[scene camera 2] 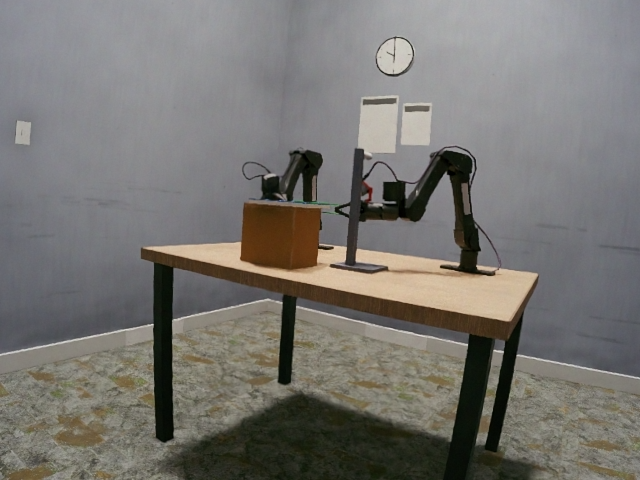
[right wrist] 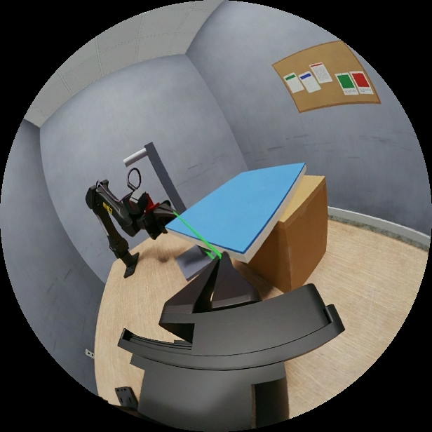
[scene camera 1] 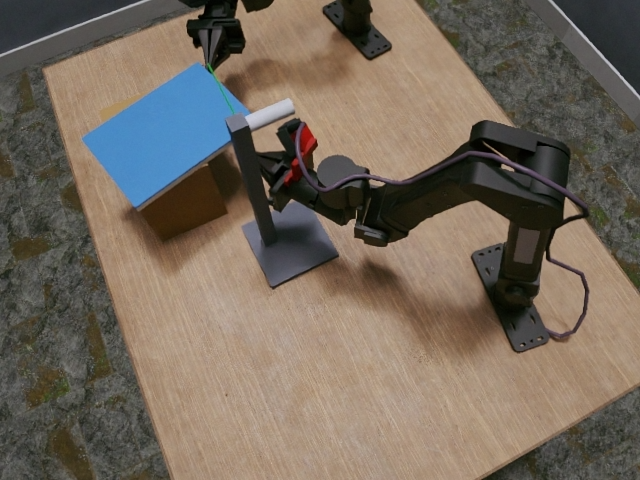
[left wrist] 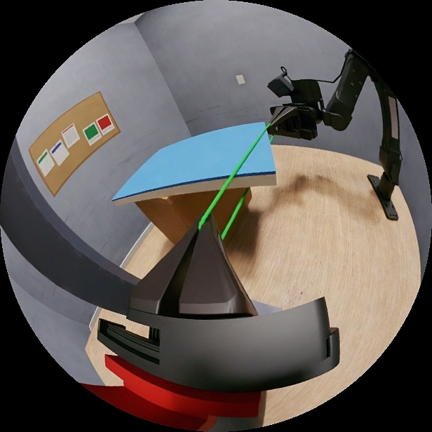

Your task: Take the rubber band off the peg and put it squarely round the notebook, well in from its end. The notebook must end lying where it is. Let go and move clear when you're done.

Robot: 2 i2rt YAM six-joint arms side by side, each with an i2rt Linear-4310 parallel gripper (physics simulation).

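Places are measured from the left arm's base along level axes (x ahead, y left, z up), in centimetres.
Pixels of known places: left gripper, fingertip midpoint: (scene camera 2: 334,209); right gripper, fingertip midpoint: (scene camera 1: 208,72); left arm's base, link origin: (scene camera 2: 467,271) (scene camera 1: 508,296); right arm's base, link origin: (scene camera 1: 356,29).
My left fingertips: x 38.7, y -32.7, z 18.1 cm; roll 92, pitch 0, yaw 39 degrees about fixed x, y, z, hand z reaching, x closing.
Note:
For each thing: its top centre in the pictures, then the offset to it from my left fingertips. "*": a spot on its surface instead. Level surfaces: height alone.
- blue notebook, top centre: (scene camera 1: 168,129) (scene camera 2: 292,201) dz +1.5, dx +11.5, dy -8.2 cm
- green rubber band, surface spot: (scene camera 1: 222,91) * dz +1.8, dx +0.9, dy -12.9 cm
- white peg, top centre: (scene camera 1: 267,110) dz +19.3, dx -3.9, dy +7.6 cm
- brown box, top centre: (scene camera 1: 150,136) (scene camera 2: 282,205) dz +0.1, dx +15.0, dy -8.9 cm
- peg's grey post, top centre: (scene camera 1: 236,121) (scene camera 2: 359,148) dz +19.7, dx +0.3, dy +8.3 cm
- flat base, surface spot: (scene camera 1: 297,253) * dz -16.9, dx -4.0, dy +12.9 cm
- wooden table, surface height: dz -18.1 cm
The blue notebook (scene camera 1: 165,134) (left wrist: 200,160) (right wrist: 245,205) lies flat on a box, its end overhanging. The green rubber band (scene camera 1: 222,91) (left wrist: 235,175) (right wrist: 200,236) is off the white peg (scene camera 1: 271,113) (right wrist: 136,158) and stretched between both grippers. One strand crosses the cover aslant near the overhanging end, close to the far corner; the other runs beneath. My left gripper (scene camera 1: 263,159) (scene camera 2: 338,209) (left wrist: 208,217) is shut on the band, beyond the notebook's near long side, partly behind the post in scene camera 1. My right gripper (scene camera 1: 208,64) (right wrist: 224,256) is shut on the band by the opposite corner.
A brown box (scene camera 1: 186,204) (scene camera 2: 268,235) (right wrist: 300,245) carries the notebook. The peg's grey post (scene camera 1: 253,180) (scene camera 2: 354,217) stands on a flat base (scene camera 1: 297,253) beside the box, close to my left gripper. Both arms are mounted on the wooden table (scene camera 1: 289,361).

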